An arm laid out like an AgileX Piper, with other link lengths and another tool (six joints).
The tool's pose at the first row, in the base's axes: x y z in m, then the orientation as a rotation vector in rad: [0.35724 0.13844 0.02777 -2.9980 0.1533 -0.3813]
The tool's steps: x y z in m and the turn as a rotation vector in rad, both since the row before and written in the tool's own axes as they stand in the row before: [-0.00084 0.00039 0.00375 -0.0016 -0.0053 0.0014]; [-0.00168 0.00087 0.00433 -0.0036 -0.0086 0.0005]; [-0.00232 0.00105 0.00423 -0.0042 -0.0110 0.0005]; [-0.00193 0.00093 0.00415 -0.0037 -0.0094 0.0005]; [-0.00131 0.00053 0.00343 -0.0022 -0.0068 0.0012]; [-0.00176 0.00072 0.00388 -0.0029 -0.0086 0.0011]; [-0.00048 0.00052 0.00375 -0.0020 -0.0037 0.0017]
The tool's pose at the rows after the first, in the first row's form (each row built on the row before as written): [0.35735 0.13853 0.02391 -3.0001 0.1553 -0.3732]; [0.35673 0.13830 0.01923 -3.0047 0.1561 -0.3603]; [0.35541 0.13794 0.01448 -3.0102 0.1568 -0.3438]; [0.35441 0.13764 0.00993 -3.0149 0.1576 -0.3296]; [0.35385 0.13758 0.00626 -3.0176 0.1593 -0.3192]; [0.35290 0.13742 0.00205 -3.0212 0.1609 -0.3061]; [0.35315 0.13730 -0.00176 -3.0233 0.1636 -0.3004]
